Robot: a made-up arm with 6 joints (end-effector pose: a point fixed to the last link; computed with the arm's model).
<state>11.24 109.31 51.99 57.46 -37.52 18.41</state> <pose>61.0 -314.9 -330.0 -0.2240 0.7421 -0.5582 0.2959</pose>
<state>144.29 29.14 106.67 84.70 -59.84 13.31</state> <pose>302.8 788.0 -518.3 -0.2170 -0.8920 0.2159 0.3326</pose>
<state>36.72 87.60 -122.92 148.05 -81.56 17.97</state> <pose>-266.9 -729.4 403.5 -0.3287 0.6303 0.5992 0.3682</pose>
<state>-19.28 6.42 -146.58 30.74 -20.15 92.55</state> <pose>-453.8 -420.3 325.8 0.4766 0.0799 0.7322 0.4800</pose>
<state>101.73 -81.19 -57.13 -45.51 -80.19 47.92</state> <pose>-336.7 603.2 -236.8 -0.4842 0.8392 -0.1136 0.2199</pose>
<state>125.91 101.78 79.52 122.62 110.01 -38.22</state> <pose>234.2 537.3 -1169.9 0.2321 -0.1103 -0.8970 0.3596</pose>
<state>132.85 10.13 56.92 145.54 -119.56 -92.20</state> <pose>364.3 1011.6 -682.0 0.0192 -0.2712 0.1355 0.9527</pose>
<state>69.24 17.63 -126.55 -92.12 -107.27 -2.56</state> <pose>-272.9 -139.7 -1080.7 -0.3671 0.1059 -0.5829 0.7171</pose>
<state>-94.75 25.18 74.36 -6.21 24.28 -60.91</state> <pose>-225.6 57.5 272.0 -0.3760 -0.0662 -0.8602 0.3380</pose>
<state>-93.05 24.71 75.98 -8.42 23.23 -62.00</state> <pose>-217.9 28.6 267.6 -0.3653 -0.0756 -0.8585 0.3520</pose>
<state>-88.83 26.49 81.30 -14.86 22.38 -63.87</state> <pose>-202.2 -41.1 258.3 -0.3469 -0.1037 -0.8666 0.3434</pose>
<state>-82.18 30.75 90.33 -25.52 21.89 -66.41</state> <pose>-189.6 -151.4 246.3 -0.3317 -0.1466 -0.8827 0.2987</pose>
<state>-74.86 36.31 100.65 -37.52 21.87 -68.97</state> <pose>-201.7 -269.7 237.2 -0.3363 -0.1867 -0.8955 0.2237</pose>
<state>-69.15 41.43 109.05 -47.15 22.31 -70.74</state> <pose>-237.0 -353.1 235.4 -0.3592 -0.2121 -0.8968 0.1474</pose>
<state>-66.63 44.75 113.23 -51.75 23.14 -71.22</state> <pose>-266.9 -382.9 240.2 -0.3805 -0.2222 -0.8924 0.0971</pose>
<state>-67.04 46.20 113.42 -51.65 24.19 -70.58</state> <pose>-277.0 -372.1 246.8 -0.3897 -0.2222 -0.8905 0.0754</pose>
